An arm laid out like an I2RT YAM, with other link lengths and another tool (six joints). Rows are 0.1 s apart.
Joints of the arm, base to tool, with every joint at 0 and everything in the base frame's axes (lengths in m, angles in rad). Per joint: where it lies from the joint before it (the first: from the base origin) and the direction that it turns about. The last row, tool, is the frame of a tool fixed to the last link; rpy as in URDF.
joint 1: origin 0 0 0.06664 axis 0 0 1
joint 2: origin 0.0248 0.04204 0.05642 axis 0 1 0
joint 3: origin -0.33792 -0.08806 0 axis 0 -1 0
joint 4: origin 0.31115 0.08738 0.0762 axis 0 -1 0
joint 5: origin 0.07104 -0.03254 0.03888 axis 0 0 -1
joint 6: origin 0.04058 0 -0.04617 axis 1 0 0
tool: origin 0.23 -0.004 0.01 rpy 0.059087 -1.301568 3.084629
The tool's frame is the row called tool.
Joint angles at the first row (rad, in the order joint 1, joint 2, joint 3, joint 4, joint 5, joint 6):
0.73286, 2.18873, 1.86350, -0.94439, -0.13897, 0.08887
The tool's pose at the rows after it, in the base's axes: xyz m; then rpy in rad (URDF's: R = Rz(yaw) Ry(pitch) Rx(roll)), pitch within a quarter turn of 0, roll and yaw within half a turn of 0:
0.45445, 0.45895, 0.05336, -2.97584, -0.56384, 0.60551
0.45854, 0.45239, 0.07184, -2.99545, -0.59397, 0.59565
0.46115, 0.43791, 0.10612, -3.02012, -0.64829, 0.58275
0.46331, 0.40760, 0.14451, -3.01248, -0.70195, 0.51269
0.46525, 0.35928, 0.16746, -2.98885, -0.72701, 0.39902
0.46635, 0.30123, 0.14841, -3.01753, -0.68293, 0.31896
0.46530, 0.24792, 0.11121, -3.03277, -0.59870, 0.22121
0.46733, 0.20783, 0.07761, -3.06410, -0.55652, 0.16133
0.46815, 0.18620, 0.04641, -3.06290, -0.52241, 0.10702
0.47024, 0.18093, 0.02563, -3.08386, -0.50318, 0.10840
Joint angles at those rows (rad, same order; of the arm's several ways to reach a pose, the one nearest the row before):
0.73325, 2.18548, 1.87550, -0.95198, -0.12193, 0.09456
0.73225, 2.14494, 1.86068, -0.94867, -0.09651, 0.10677
0.72695, 2.05983, 1.81882, -0.94008, -0.06303, 0.11755
0.69553, 1.94370, 1.74774, -0.92957, -0.04670, 0.14738
0.63314, 1.82589, 1.64935, -0.91912, -0.04181, 0.18494
0.55760, 1.76953, 1.54273, -0.91631, -0.02191, 0.20097
0.47351, 1.76802, 1.45905, -0.91830, -0.02132, 0.22531
0.41219, 1.77657, 1.37990, -0.87786, -0.00223, 0.23549
0.36900, 1.80197, 1.32199, -0.82721, -0.00860, 0.24824
0.36506, 1.83878, 1.30778, -0.79947, 0.00495, 0.24988

